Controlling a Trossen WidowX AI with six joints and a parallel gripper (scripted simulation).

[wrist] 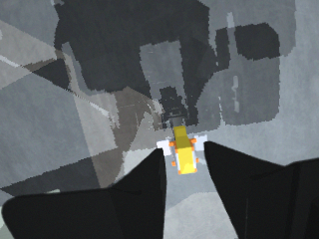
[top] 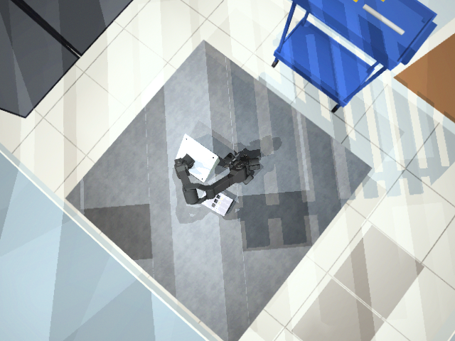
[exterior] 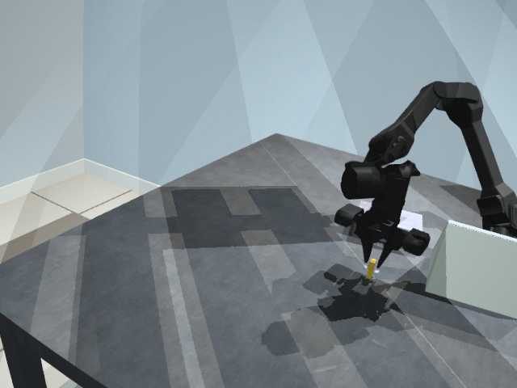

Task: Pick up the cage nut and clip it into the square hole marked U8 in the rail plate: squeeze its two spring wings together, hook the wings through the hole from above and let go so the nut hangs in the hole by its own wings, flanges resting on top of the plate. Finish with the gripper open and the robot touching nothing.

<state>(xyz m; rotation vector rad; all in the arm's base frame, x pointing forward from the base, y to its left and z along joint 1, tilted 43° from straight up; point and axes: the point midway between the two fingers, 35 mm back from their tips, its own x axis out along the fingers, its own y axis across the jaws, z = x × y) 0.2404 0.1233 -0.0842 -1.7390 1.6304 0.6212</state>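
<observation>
Now: the cage nut 10 mm below my gripper tip.
</observation>
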